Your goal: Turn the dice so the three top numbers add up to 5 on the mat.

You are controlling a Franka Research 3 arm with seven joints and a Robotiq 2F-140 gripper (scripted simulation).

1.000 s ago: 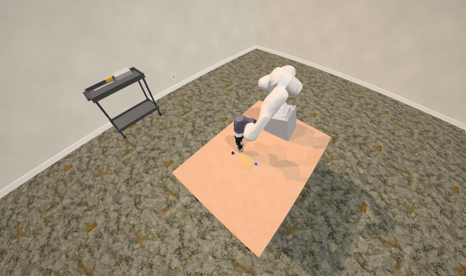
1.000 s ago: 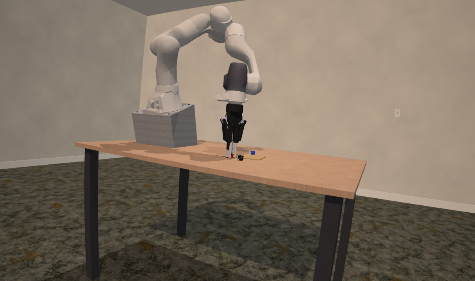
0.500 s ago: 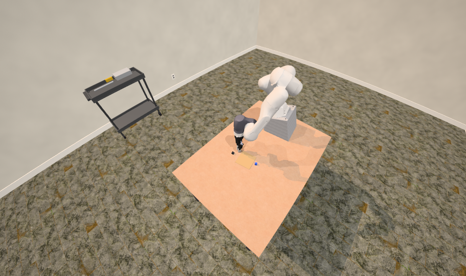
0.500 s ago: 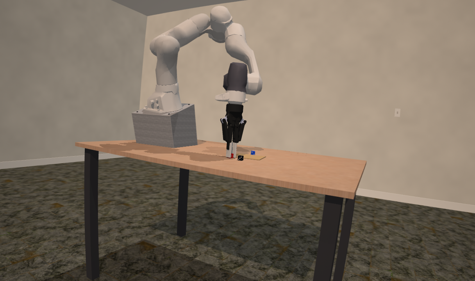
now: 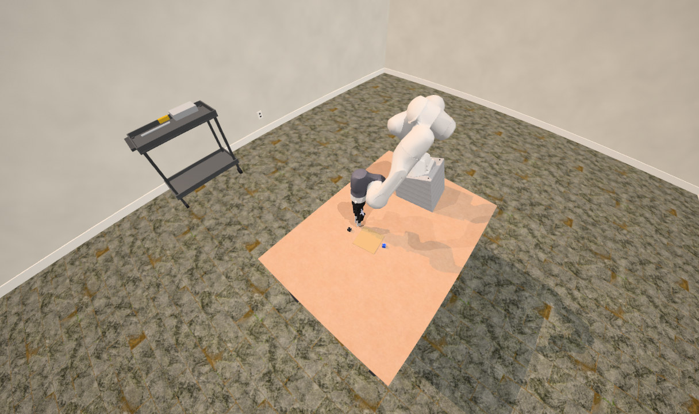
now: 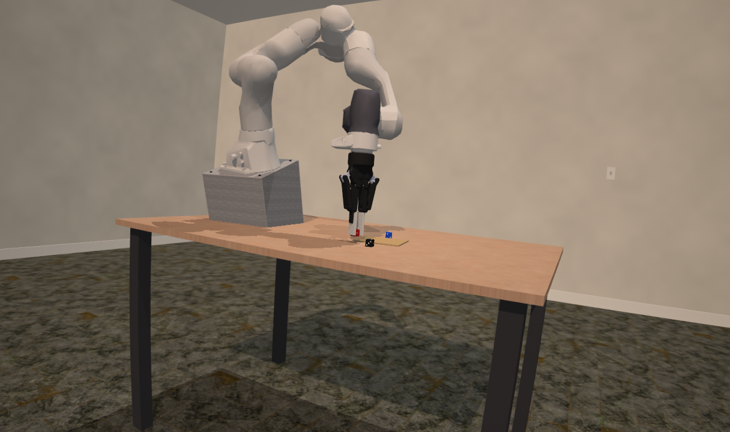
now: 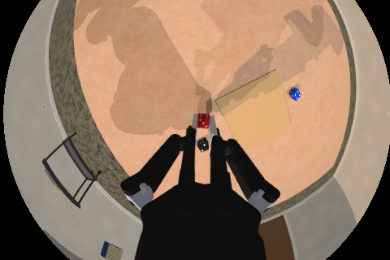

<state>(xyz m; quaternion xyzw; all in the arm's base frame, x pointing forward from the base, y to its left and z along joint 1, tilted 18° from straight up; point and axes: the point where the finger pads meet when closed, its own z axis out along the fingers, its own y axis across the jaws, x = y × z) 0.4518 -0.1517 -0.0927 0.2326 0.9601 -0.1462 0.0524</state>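
The blue die lies 2 cm ahead of my hand, 21 cm to the left of it and 5 cm below it. The rest, counted from my hand: black die 6 cm ahead, 2 cm to the right, 5 cm below; then tan mat 4 cm ahead, 11 cm to the left, 6 cm below; then red die 3 cm below.
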